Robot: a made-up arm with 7 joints. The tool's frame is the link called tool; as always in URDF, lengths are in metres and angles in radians. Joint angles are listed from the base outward. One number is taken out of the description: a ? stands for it. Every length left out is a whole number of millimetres.
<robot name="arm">
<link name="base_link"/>
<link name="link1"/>
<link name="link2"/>
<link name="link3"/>
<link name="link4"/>
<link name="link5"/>
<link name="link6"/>
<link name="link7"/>
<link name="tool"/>
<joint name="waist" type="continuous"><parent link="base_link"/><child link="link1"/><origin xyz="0.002 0.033 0.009" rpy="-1.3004 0.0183 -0.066"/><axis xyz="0 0 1"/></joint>
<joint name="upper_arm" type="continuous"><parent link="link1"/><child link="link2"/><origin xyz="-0.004 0.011 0" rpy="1.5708 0 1.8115"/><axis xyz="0 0 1"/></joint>
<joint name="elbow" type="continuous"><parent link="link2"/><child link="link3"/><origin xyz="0.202 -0.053 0" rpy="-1.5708 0 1.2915"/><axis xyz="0 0 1"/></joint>
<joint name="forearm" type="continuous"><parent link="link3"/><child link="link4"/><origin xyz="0.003 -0.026 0" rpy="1.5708 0 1.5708"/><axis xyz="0 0 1"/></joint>
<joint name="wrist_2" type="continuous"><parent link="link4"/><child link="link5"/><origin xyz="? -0.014 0" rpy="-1.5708 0 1.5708"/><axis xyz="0 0 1"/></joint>
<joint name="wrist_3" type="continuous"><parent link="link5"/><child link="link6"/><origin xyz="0 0 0" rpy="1.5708 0 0"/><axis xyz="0 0 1"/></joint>
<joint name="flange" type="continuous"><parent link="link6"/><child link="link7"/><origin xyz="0 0.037 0" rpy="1.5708 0 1.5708"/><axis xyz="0 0 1"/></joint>
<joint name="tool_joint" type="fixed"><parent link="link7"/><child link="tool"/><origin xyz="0 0 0" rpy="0 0 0"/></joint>
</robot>
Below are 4 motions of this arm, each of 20 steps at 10 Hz.
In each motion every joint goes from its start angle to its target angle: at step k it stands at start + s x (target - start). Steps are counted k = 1, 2, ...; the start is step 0. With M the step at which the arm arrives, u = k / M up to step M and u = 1 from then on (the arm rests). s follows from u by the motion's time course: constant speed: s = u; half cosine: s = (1 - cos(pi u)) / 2; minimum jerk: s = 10 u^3 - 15 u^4 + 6 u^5.
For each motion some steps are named. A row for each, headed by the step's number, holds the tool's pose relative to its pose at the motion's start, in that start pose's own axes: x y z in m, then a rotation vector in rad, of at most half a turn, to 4 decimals.
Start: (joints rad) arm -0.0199 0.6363 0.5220 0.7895 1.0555 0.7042 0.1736
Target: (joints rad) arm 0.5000 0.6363 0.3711 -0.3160 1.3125 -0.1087 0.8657
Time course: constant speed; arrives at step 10
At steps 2, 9, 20:
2: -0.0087 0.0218 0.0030 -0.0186 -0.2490 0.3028
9: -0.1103 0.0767 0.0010 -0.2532 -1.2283 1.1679
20: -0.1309 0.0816 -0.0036 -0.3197 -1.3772 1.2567

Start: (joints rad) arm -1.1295 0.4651 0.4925 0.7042 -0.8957 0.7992 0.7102
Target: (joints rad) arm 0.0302 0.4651 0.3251 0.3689 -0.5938 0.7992 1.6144
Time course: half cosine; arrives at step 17
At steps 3, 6, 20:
3: 0.0130 0.0229 -0.0142 0.0349 0.0077 0.1477
6: 0.0375 0.0880 -0.0537 0.1433 0.0242 0.5383
20: -0.0027 0.3215 -0.1896 0.7300 -0.0187 1.7845

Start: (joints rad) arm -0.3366 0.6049 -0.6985 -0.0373 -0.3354 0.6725 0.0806
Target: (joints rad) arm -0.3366 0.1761 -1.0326 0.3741 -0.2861 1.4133 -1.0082
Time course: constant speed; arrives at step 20
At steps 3, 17, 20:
3: 0.0103 -0.0232 -0.0080 -0.0037 0.1456 -0.2209
17: 0.0259 -0.1345 -0.0299 -0.1721 0.8326 -1.1641
20: 0.0232 -0.1566 -0.0311 -0.2463 0.9860 -1.3242

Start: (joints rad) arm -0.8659 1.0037 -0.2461 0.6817 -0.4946 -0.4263 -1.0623
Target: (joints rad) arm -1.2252 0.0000 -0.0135 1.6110 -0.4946 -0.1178 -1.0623
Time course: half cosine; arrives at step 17
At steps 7, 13, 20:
7: 0.0825 -0.0468 -0.0482 -0.4376 -0.1389 0.0631
13: 0.2303 -0.1777 -0.0347 -1.0655 -0.2233 -0.1702
20: 0.2617 -0.2220 -0.0133 -1.2109 -0.2071 -0.2868

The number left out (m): -0.2
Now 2 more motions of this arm.
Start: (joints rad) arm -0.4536 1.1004 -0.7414 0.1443 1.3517 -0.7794 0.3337
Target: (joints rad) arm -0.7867 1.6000 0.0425 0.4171 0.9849 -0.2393 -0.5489
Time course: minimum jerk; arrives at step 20
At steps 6, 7, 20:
6: -0.0492 0.0172 -0.0449 0.0566 0.2751 -0.1567
7: -0.0728 0.0276 -0.0619 0.0725 0.4000 -0.2184
20: -0.3413 0.2044 -0.0933 -0.1556 1.7187 -0.4001

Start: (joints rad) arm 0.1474 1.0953 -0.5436 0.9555 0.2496 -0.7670 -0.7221
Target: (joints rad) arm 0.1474 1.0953 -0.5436 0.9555 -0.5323 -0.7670 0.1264
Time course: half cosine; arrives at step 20
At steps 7, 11, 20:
7: -0.0039 0.0038 -0.0004 -0.1269 -0.0880 0.3793
11: -0.0088 0.0072 -0.0019 -0.2959 -0.1529 0.7999
20: -0.0158 0.0102 -0.0054 -0.5767 -0.1770 1.3668

